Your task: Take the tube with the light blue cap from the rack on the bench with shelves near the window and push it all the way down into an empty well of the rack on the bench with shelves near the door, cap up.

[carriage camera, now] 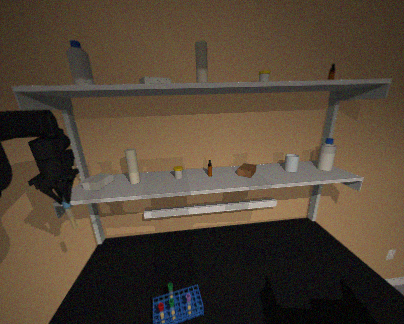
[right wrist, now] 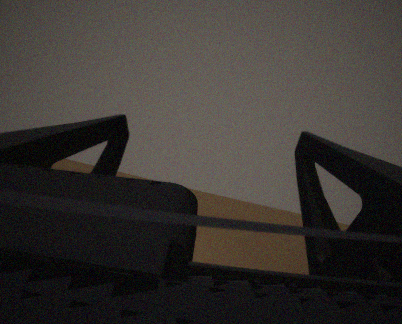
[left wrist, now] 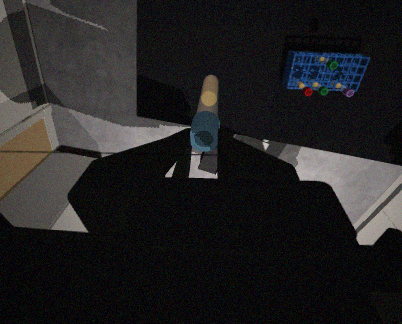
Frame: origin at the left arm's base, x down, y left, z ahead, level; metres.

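Seen in the pictures: left gripper, between the fingertips: (carriage camera: 65, 203) (left wrist: 204, 137); right gripper, between the fingertips: (right wrist: 211, 133).
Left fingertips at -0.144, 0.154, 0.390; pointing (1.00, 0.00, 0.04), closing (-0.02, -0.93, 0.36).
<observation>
A point is followed by its place in that frame, as x, y, z.
My left gripper (carriage camera: 65, 202) {-0.144, 0.154, 0.390} (left wrist: 204, 137) {-0.144, 0.154, 0.390} is shut on the tube with the light blue cap (carriage camera: 71, 217) {-0.090, 0.149, 0.390} (left wrist: 205, 120) {-0.144, 0.157, 0.402}. It holds the tube by its cap, with the cap up and the lower end hanging free, at the left of the carriage view beside the left end of the lower shelf. A blue rack (carriage camera: 195, 288) {0.373, -0.229, 0.497} (left wrist: 363, 75) {0.345, -0.253, 0.460} stands on the black bench top, low in the carriage view and at the upper right of the left wrist view. It holds tubes with red, green and purple caps. My right gripper (right wrist: 211, 133) {-0.442, -0.631, 0.037} is open and empty, with wall and ceiling behind it.
The lower shelf (carriage camera: 190, 190) {-0.054, -0.211, 0.645} carries bottles, jars, a beaker and a brown block above the black bench top (carriage camera: 225, 260) {0.403, -0.381, 0.681}. An upper shelf (carriage camera: 225, 88) {-0.492, -0.374, 0.695} holds more bottles. A white bar (carriage camera: 210, 209) {0.228, -0.299, 0.916} runs below the lower shelf. Shelf posts (carriage camera: 96, 225) {0.260, 0.415, 0.790} (carriage camera: 314, 202) {0.251, -1.042, 1.042} stand at both sides.
</observation>
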